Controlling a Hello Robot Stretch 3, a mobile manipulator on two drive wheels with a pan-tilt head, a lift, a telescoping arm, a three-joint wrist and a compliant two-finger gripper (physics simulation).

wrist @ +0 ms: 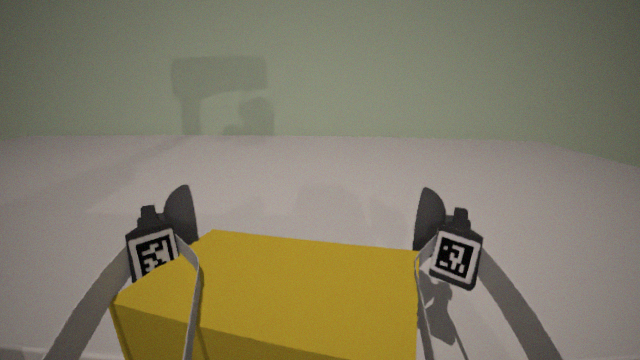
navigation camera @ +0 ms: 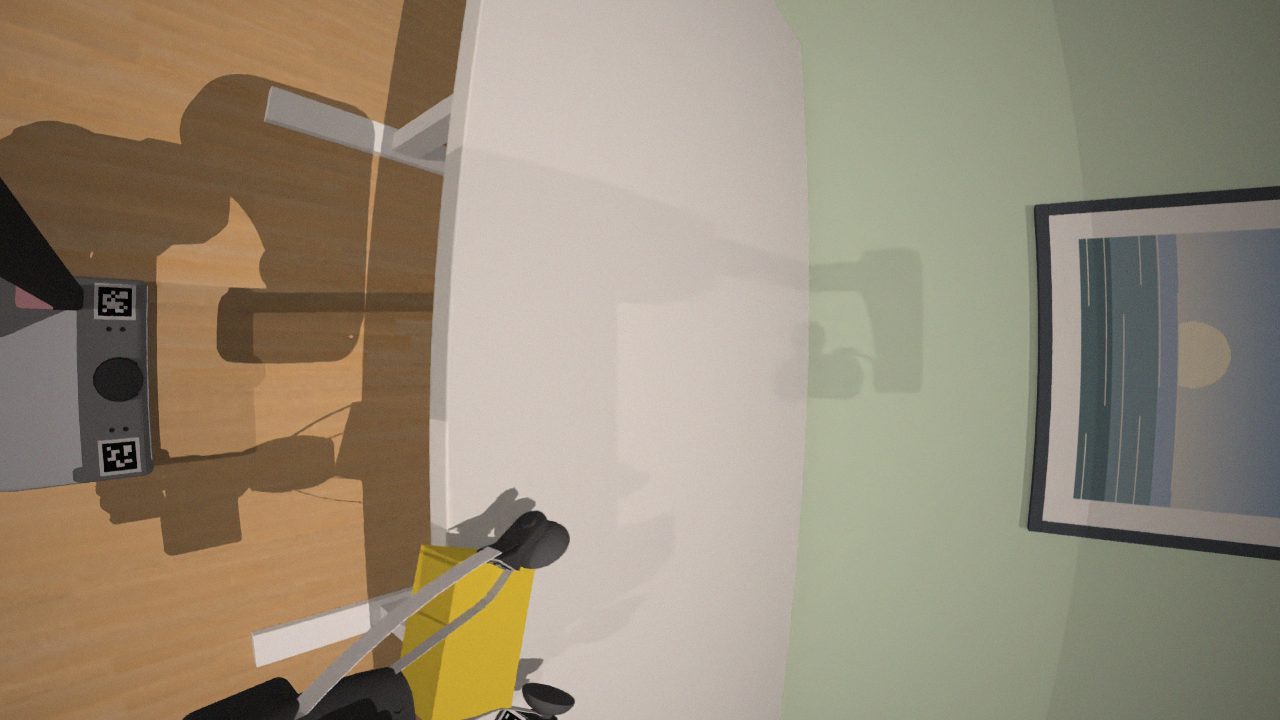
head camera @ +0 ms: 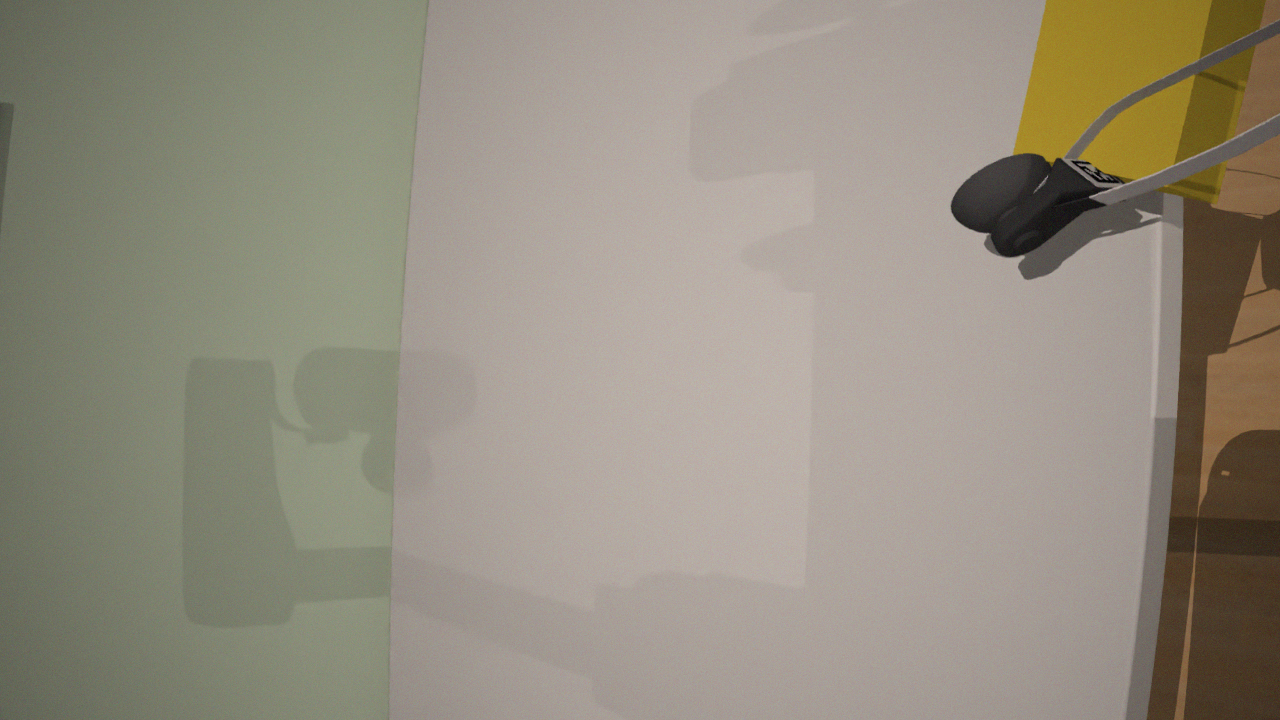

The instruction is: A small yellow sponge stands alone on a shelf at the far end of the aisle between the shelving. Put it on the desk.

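Pixels of known places: gripper, fingertip midpoint: [navigation camera: 562, 614] [head camera: 957, 47]; robot's base, origin of the base link: [navigation camera: 118, 375].
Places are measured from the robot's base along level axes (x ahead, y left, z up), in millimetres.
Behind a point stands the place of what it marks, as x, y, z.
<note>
The yellow sponge [head camera: 1118, 80] {180, -113, 1004} [navigation camera: 474, 635] {170, -124, 1005} [wrist: 300, 290] is held between the two fingers of my gripper [navigation camera: 542, 619] {247, -142, 1003} [wrist: 306, 212] {247, -142, 1003}, which is shut on it. In the head view one finger shows at the upper right, with its shadow close by on the desk. The white desk [head camera: 626, 268] {545, -88, 950} [navigation camera: 698, 358] {527, 40, 950} [wrist: 540, 200] lies under the fingertips. The sponge is at the desk's front edge, with its rear part reaching out past the edge over the floor. Whether its underside touches the desk top is hidden.
The green wall [head camera: 205, 179] {982, -204, 1158} [navigation camera: 939, 134] {999, 456, 1208} [wrist: 320, 65] stands behind the desk. A framed picture [navigation camera: 1145, 367] {965, 29, 1515} hangs on it. Desk legs [navigation camera: 313, 631] stand on the wooden floor [navigation camera: 205, 582] {123, -450, 0} before the desk. My base [navigation camera: 116, 376] {0, 6, 176} is at the left of the navigation view.
</note>
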